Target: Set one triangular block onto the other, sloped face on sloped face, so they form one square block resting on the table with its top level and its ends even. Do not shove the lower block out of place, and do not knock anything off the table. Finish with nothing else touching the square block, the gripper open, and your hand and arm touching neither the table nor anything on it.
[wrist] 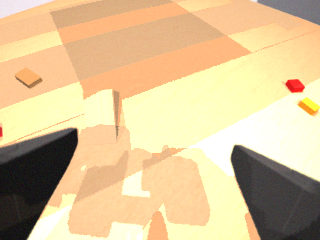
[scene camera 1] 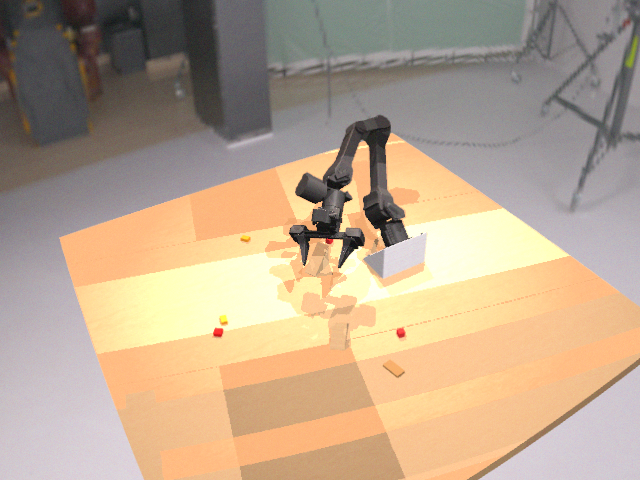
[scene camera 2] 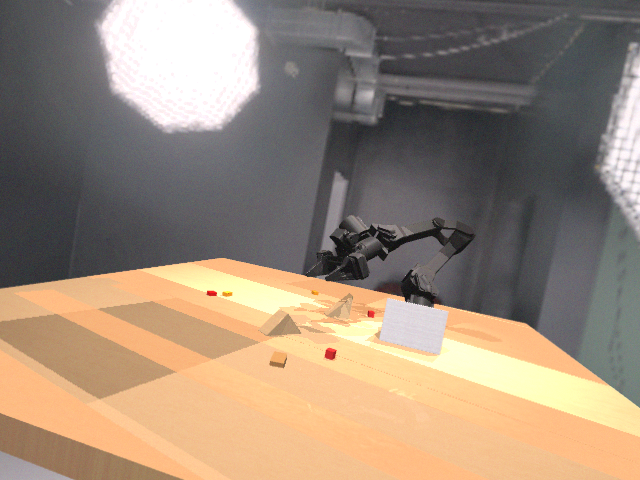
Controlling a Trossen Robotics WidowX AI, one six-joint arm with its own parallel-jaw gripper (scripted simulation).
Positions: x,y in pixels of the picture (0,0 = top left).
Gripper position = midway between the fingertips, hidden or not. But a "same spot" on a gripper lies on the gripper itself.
Labels:
my gripper: wrist; scene camera 1 321,266; scene camera 2
same spot on my gripper: [wrist: 274,194] = [scene camera 2: 318,267]

